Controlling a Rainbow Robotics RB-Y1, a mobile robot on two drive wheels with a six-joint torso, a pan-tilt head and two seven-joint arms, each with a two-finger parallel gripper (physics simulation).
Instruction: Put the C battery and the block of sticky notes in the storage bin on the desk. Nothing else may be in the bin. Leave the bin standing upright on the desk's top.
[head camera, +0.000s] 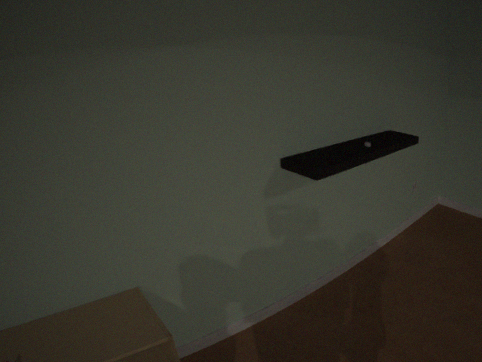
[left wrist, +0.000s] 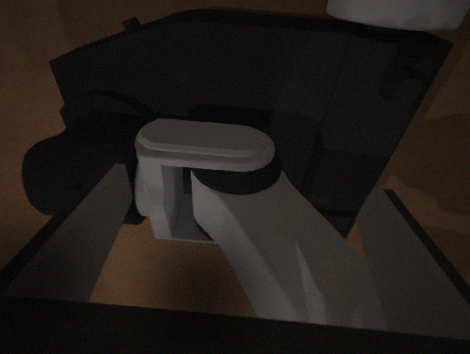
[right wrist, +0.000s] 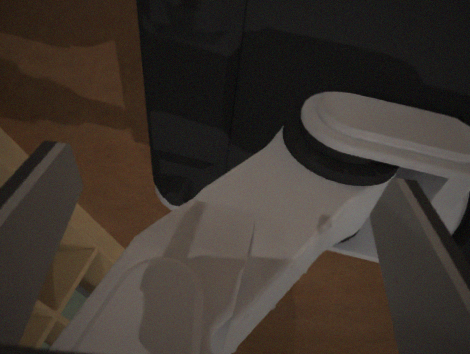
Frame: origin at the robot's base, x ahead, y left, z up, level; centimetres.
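Seen in the pictures: left gripper, fingertip midpoint: (left wrist: 246, 192); right gripper, fingertip midpoint: (right wrist: 231, 181).
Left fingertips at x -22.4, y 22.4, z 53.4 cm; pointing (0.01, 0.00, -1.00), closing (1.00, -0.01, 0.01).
A point is followed by its place in that frame.
The C battery, the sticky notes, the storage bin and the desk cannot be made out in these views. My left gripper (left wrist: 246, 192) @[x -22.4, y 22.4, z 53.4 cm] is open, its two grey fingers wide apart with no object held between them. Behind them the left wrist view shows my own pale arm and dark base. My right gripper (right wrist: 231, 181) @[x -13.9, y -21.0, z 53.8 cm] is open too, fingers wide apart and empty, with my pale arm and dark base behind them. Neither gripper shows in the head view, which is dim.
A black wall shelf (head camera: 345, 156) @[x 148.7, y -54.9, z 100.0 cm] bears a small pale round thing (head camera: 367, 144) @[x 166.3, y -75.1, z 101.4 cm]. A light wooden furniture top (head camera: 90, 325) @[x 74.3, y 63.5, z 61.0 cm] shows at the head view's lower left. Light wooden furniture with open compartments (right wrist: 92, 232) @[x 41.0, y 75.2, z 4.3 cm] stands at the right wrist view's lower left. Brown floor (head camera: 430, 280) @[x 153.7, y -135.9, z 0.1 cm] meets the greenish wall (head camera: 150, 150) @[x 115.6, y 34.9, z 118.0 cm].
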